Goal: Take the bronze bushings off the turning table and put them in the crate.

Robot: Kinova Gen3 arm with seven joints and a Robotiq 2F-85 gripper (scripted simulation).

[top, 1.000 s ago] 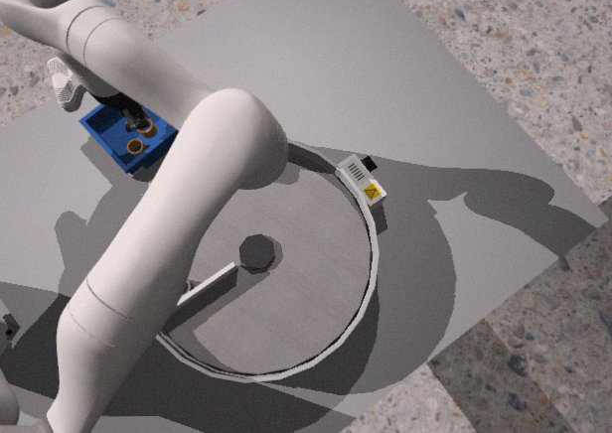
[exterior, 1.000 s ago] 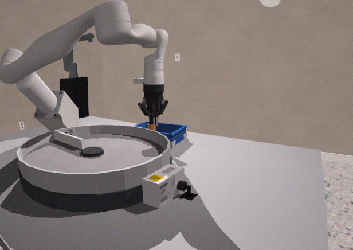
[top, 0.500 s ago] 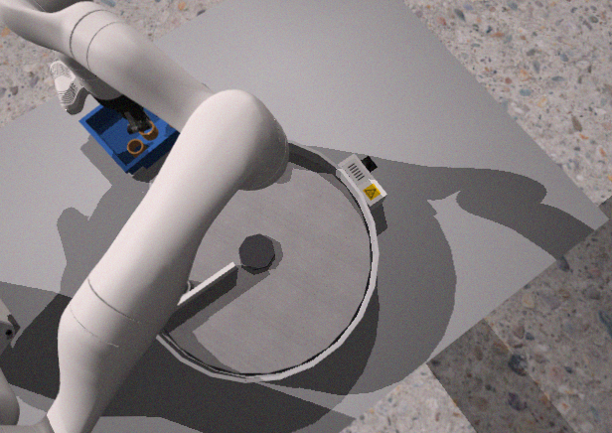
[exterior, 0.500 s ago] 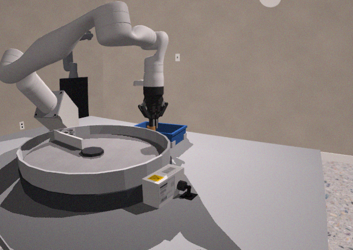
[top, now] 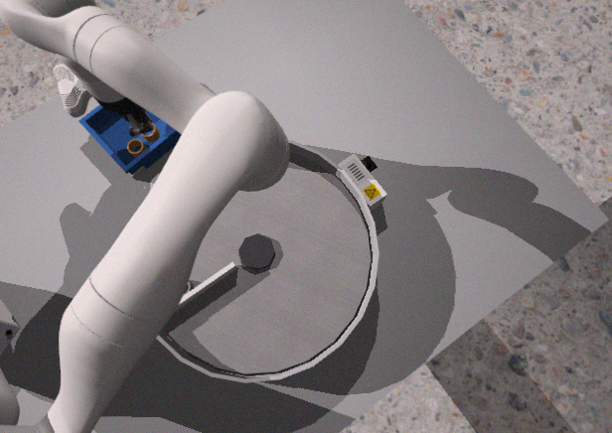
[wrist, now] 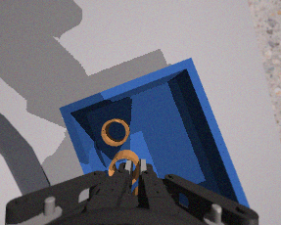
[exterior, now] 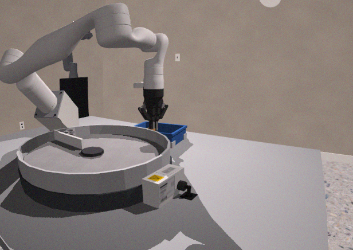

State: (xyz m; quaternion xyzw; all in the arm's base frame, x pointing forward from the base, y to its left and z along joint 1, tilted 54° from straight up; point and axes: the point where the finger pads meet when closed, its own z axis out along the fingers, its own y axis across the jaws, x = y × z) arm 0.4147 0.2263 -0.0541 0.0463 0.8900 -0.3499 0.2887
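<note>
Now: the blue crate 2 cm to the left of my hand and 3 cm below it. Also, from my hand: round turning table 1 cm ahead, 34 cm to the right, 1 cm below.
</note>
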